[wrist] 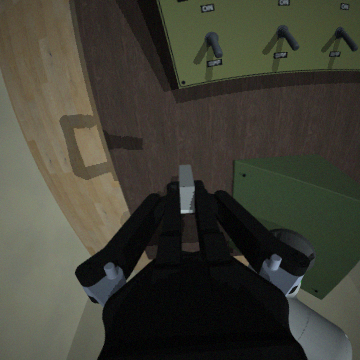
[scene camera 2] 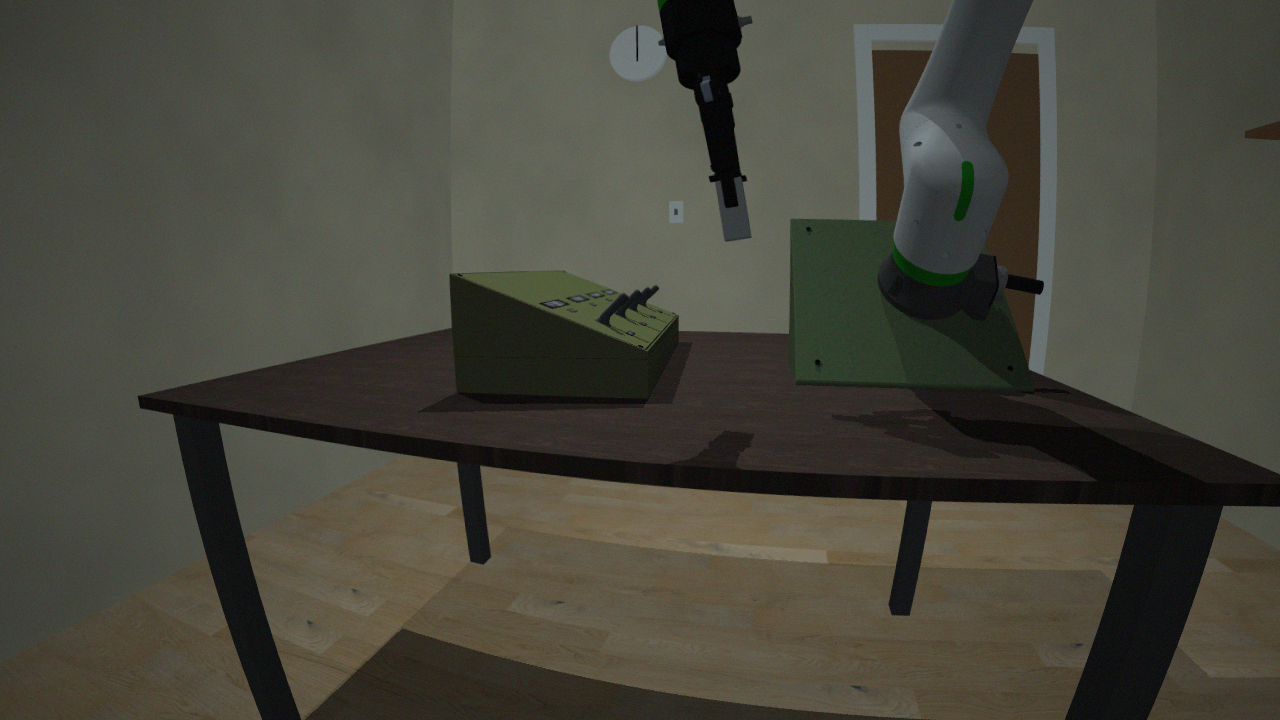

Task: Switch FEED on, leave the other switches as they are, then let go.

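Where they show: gripper, fingertip midpoint: (wrist: 184, 174) (scene camera 2: 738, 239); arm's base, link origin: (scene camera 2: 922, 284).
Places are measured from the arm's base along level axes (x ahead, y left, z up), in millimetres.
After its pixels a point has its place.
Note:
The sloped olive switch box (scene camera 2: 547, 367) @(x 480, y 338, z -103 mm) (wrist: 192, 20) @(x 464, y 287, z -42 mm) stands left of centre on the table in the scene view. Its leftmost lever in the wrist view, FEED (wrist: 215, 46) @(x 422, y 253, z -22 mm), is the lever nearest the camera (scene camera 2: 614, 309) @(x 423, y 257, z -36 mm) in the scene view. It leans towards its OFF plate (wrist: 214, 63) @(x 403, y 247, z -69 mm). The levers (wrist: 288, 38) @(x 452, y 141, z -28 mm) (wrist: 347, 40) @(x 479, y 24, z -29 mm) to its right also lean to the OFF side. The name plates do not show in the wrist view. My gripper (scene camera 2: 735, 236) @(x 251, y 291, z 52 mm) (wrist: 184, 174) @(x 251, y 291, z 52 mm) is shut and empty, above and to the right of the box in the scene view, clear of all levers.
A green sloped block (scene camera 2: 841, 304) @(x 132, y 54, z -34 mm) (wrist: 295, 205) @(x 144, y 37, z -16 mm) stands on the right of the table (scene camera 2: 554, 434) @(x 393, y 468, z -141 mm) (wrist: 150, 110) @(x 306, y 374, z -141 mm) in the scene view, with the white arm's base (scene camera 2: 948, 205) @(x -2, y 189, z 103 mm) at it. The table's edge runs along the left in the wrist view.

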